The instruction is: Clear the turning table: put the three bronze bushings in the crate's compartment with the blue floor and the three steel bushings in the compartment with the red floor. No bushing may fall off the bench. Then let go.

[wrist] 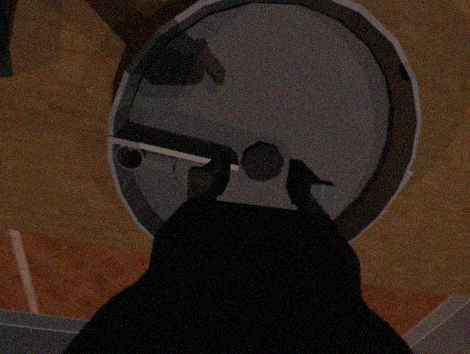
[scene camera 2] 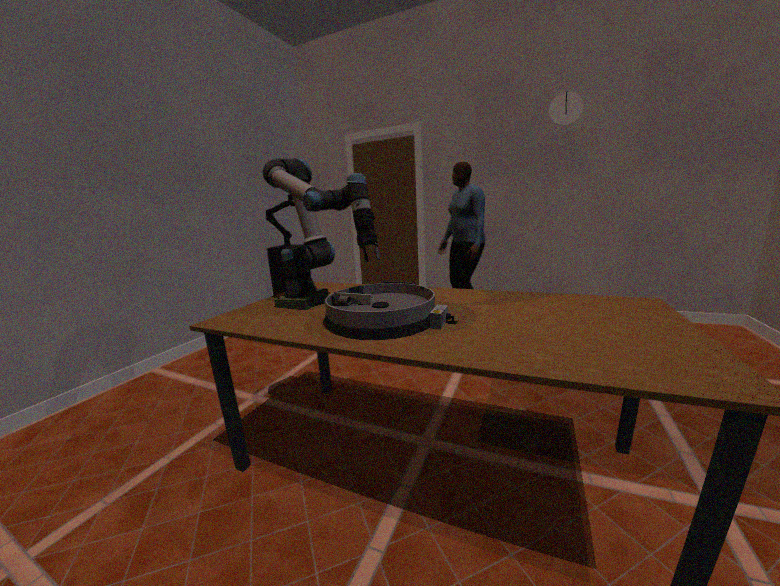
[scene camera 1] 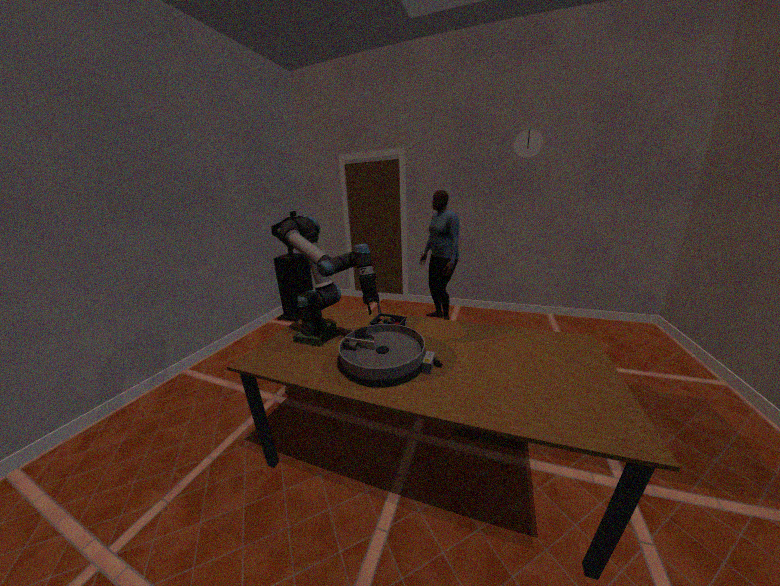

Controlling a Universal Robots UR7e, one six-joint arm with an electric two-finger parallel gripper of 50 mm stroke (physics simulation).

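Frame: origin at the arm's base, x ahead, y left, z up, level; metres.
Seen in the pictures: gripper, fingertip midpoint: [wrist: 258, 170] [scene camera 2: 372, 260] [scene camera 1: 375, 313]; arm's base, origin of the base link: [scene camera 2: 301, 293] [scene camera 1: 314, 329].
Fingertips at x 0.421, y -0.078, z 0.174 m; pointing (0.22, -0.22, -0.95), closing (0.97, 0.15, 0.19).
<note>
Pixels of each thing's top centre, then the offset from my fingertips to it. "spot": a spot on its surface instead. Level surfaces: height alone.
- pale bar, surface spot: [wrist: 175, 151] [scene camera 2: 351, 293] [scene camera 1: 358, 339] spot: dx -0.077, dy -0.054, dz -0.125 m
- crate, surface spot: [scene camera 1: 404, 320] spot: dx +0.067, dy +0.335, dz -0.190 m
- small grey box, surface spot: [scene camera 2: 438, 316] [scene camera 1: 428, 365] spot: dx +0.291, dy -0.132, dz -0.174 m
- wooden bench, its level: dz -0.221 m
The round grey turning table [scene camera 1: 381, 371] [scene camera 2: 378, 321] [wrist: 403, 125] has a raised rim, a dark hub and a pale bar [scene camera 1: 360, 340] [scene camera 2: 354, 295] [wrist: 175, 151] from the rim toward the hub. One grey, steel-looking bushing [scene camera 2: 342, 301] [wrist: 142, 159] stands upright inside the rim beside the bar. My gripper [scene camera 1: 374, 310] [scene camera 2: 372, 257] [wrist: 258, 170] is open and empty, high above the turning table; in the wrist view its fingers frame the hub. The crate [scene camera 1: 404, 320] is behind the turning table in scene camera 1; its bushings are too small to tell apart there.
A small grey box [scene camera 1: 428, 361] [scene camera 2: 438, 316] with a yellow label adjoins the turning table's right side. The wooden bench [scene camera 1: 535, 384] [scene camera 2: 567, 346] carries all this. A person [scene camera 1: 443, 236] [scene camera 2: 467, 211] stands behind the bench. A dark gripper shadow falls on the turning table.
</note>
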